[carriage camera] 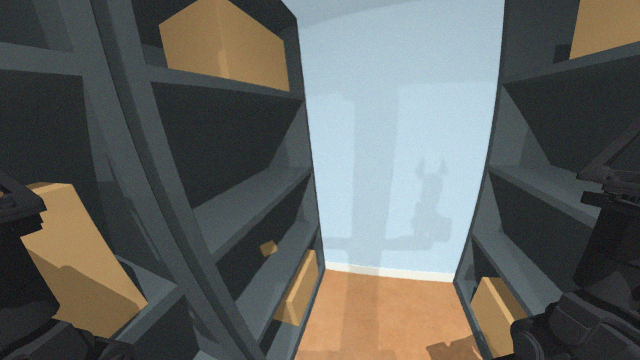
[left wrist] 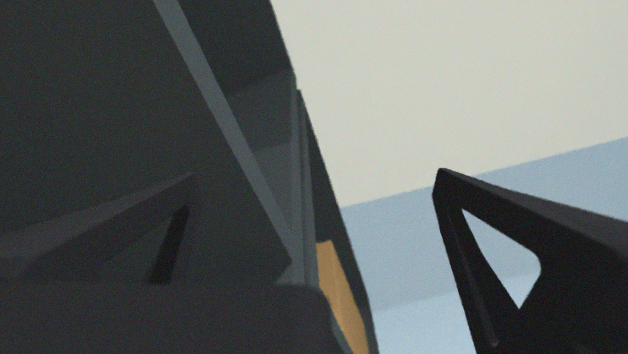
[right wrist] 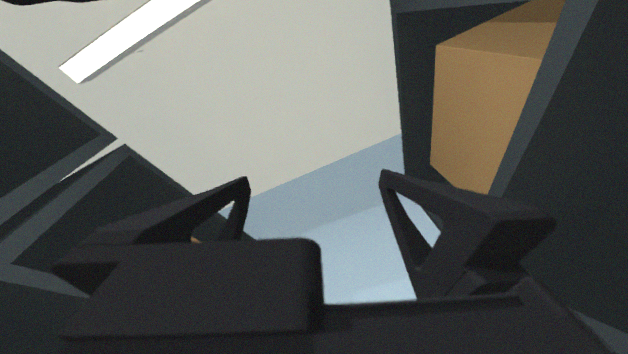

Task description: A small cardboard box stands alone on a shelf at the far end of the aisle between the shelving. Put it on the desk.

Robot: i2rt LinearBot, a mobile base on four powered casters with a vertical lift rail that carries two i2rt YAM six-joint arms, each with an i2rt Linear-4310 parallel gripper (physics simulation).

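Places are measured from the left arm's base along level axes (x ahead, y left, z up), in centimetres.
Where they show: left gripper, fingertip midpoint: (left wrist: 317, 184); right gripper, fingertip midpoint: (right wrist: 314, 180).
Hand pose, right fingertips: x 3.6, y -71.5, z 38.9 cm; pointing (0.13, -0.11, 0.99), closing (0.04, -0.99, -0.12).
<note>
Each offset is from my right fingertips to the top centre of the thing. "pt": to the spot under its first point. Level surfaces: height alone.
A small cardboard box @[dy +72.9, dx +77.2, dz -70.7 cm] (carriage camera: 268, 248) stands alone on a lower shelf of the left shelving, near its far end, in the carriage view. My left gripper (left wrist: 317, 184) is open with nothing between its fingers; in the carriage view part of it shows at the left edge, in front of a large box. My right gripper (right wrist: 314, 180) is open and empty; in the carriage view part of it shows at the right edge, in front of the right shelving. Both grippers are well apart from the small box. The desk does not show in these views.
Dark shelving stands on the left (carriage camera: 165, 180) and on the right (carriage camera: 542, 192) of the aisle. Large cardboard boxes @[dy +67.4, dx +74.5, dz +42.8 cm] (carriage camera: 255, 55) @[pt dy +74.4, dx +6.9, dz -13.2 cm] (carriage camera: 80, 250) @[dy +65.8, dx +79.3, dz -94.4 cm] (carriage camera: 300, 295) @[dy -63.4, dx +25.0, dz -94.4 cm] (carriage camera: 492, 310) stand on the shelves. A pale blue wall (carriage camera: 335, 200) closes the aisle above the orange-brown floor @[dz -129.0 cm] (carriage camera: 400, 315).
</note>
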